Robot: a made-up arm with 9 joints. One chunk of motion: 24 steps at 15 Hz.
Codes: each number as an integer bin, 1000 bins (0 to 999) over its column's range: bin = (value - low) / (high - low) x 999, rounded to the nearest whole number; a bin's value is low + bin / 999 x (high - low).
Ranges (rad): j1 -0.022..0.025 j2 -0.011..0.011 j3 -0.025..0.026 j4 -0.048..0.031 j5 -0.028..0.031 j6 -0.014..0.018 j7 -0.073..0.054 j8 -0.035..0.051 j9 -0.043..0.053
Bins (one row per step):
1: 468 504 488 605 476 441 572 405 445
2: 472 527 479 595 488 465 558 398 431
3: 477 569 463 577 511 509 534 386 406
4: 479 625 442 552 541 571 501 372 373
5: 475 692 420 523 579 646 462 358 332
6: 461 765 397 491 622 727 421 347 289
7: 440 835 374 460 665 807 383 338 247
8: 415 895 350 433 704 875 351 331 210
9: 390 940 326 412 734 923 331 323 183
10: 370 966 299 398 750 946 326 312 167
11: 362 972 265 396 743 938 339 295 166
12: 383 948 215 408 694 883 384 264 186
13: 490 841 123 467 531 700 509 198 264
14: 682 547 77 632 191 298 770 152 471
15: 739 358 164 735 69 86 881 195 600
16: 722 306 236 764 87 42 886 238 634
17: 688 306 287 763 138 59 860 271 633
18: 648 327 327 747 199 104 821 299 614
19: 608 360 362 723 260 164 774 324 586
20: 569 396 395 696 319 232 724 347 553
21: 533 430 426 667 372 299 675 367 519
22: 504 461 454 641 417 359 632 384 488
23: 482 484 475 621 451 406 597 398 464
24: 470 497 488 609 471 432 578 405 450
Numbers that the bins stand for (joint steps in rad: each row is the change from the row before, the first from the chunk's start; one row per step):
1: 0.00002 0.00010 -0.00009 -0.00016 0.00011 0.00013 -0.00028 -0.00014 -0.00024
2: 0.00021 0.00061 -0.00055 -0.00095 0.00082 0.00089 -0.00206 -0.00074 -0.00158
3: 0.00044 0.00153 -0.00136 -0.00237 0.00218 0.00230 -0.00511 -0.00177 -0.00398
4: 0.00054 0.00276 -0.00244 -0.00435 0.00395 0.00429 -0.00931 -0.00298 -0.00716
5: 0.00035 0.00424 -0.00356 -0.00664 0.00620 0.00669 -0.01427 -0.00418 -0.01110
6: -0.00031 0.00585 -0.00473 -0.00917 0.00873 0.00929 -0.01948 -0.00513 -0.01523
7: -0.00130 0.00739 -0.00591 -0.01162 0.01127 0.01185 -0.02431 -0.00590 -0.01926
8: -0.00248 0.00871 -0.00713 -0.01376 0.01358 0.01403 -0.02838 -0.00651 -0.02282
9: -0.00365 0.00970 -0.00836 -0.01542 0.01535 0.01557 -0.03092 -0.00719 -0.02541
10: -0.00459 0.01027 -0.00974 -0.01653 0.01629 0.01630 -0.03156 -0.00814 -0.02695
11: -0.00497 0.01041 -0.01147 -0.01668 0.01588 0.01605 -0.02990 -0.00960 -0.02705
12: -0.00398 0.00988 -0.01402 -0.01574 0.01299 0.01428 -0.02418 -0.01227 -0.02513
13: 0.00105 0.00752 -0.01872 -0.01107 0.00336 0.00842 -0.00829 -0.01795 -0.01763
14: 0.01009 0.00105 -0.02107 0.00198 -0.01672 -0.00445 0.02489 -0.02191 0.00226
15: 0.01277 -0.00312 -0.01663 0.01012 -0.02392 -0.01125 0.03900 -0.01821 0.01466
16: 0.01197 -0.00426 -0.01295 0.01242 -0.02286 -0.01265 0.03963 -0.01451 0.01792
17: 0.01037 -0.00426 -0.01035 0.01234 -0.01985 -0.01211 0.03633 -0.01167 0.01783
18: 0.00849 -0.00380 -0.00831 0.01107 -0.01625 -0.01067 0.03137 -0.00926 0.01600
19: 0.00660 -0.00307 -0.00652 0.00917 -0.01264 -0.00875 0.02540 -0.00711 0.01331
20: 0.00477 -0.00228 -0.00483 0.00704 -0.00916 -0.00657 0.01904 -0.00513 0.01014
21: 0.00308 -0.00153 -0.00325 0.00475 -0.00603 -0.00442 0.01281 -0.00341 0.00687
22: 0.00171 -0.00085 -0.00182 0.00269 -0.00337 -0.00250 0.00734 -0.00194 0.00389
23: 0.00068 -0.00034 -0.00075 0.00111 -0.00136 -0.00099 0.00289 -0.00074 0.00159
24: 0.00011 -0.00006 -0.00009 0.00016 -0.00018 -0.00016 0.00048 -0.00014 0.00024

